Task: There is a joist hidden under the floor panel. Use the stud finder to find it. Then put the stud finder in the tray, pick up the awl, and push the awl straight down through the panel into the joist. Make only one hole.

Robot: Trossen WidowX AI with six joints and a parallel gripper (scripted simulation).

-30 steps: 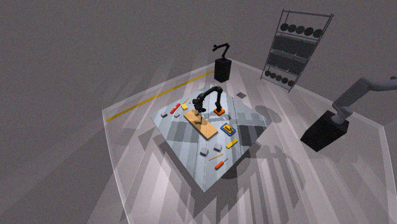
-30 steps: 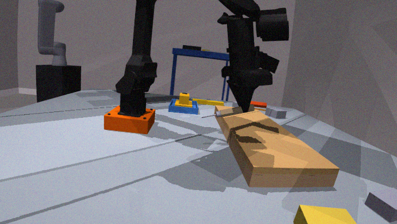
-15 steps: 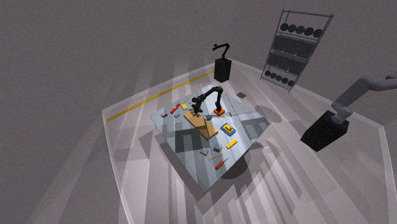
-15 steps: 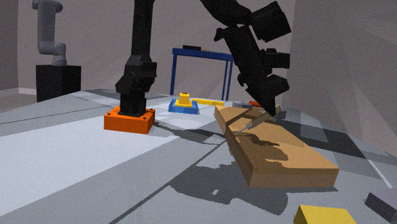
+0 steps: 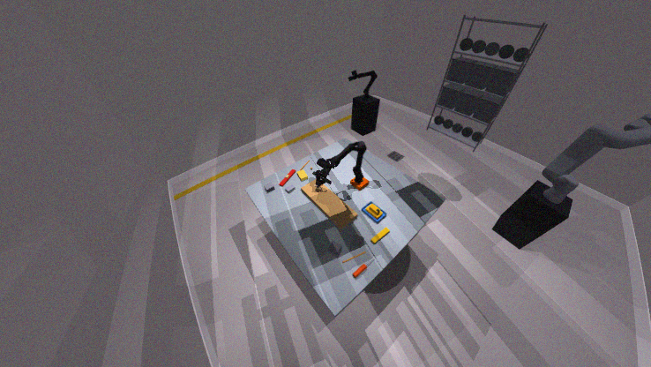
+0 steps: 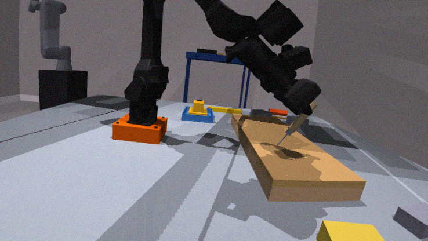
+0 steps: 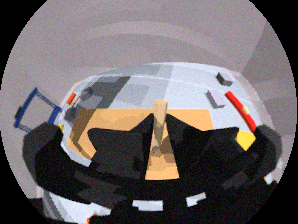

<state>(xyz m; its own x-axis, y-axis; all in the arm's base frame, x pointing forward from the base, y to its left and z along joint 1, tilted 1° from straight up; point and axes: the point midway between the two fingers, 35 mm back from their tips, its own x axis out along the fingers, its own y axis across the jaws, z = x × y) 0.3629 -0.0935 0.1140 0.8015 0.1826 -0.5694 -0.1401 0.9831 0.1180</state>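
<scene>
Now: the awl 30 mm behind my gripper tip and 40 mm below it. Also, from my gripper tip: blue tray (270 mm behind, 410 mm to the left, 110 mm below); then yellow block (30 mm behind, 300 mm to the right, 110 mm below); then red bar (100 mm ahead, 370 mm to the right, 110 mm below).
</scene>
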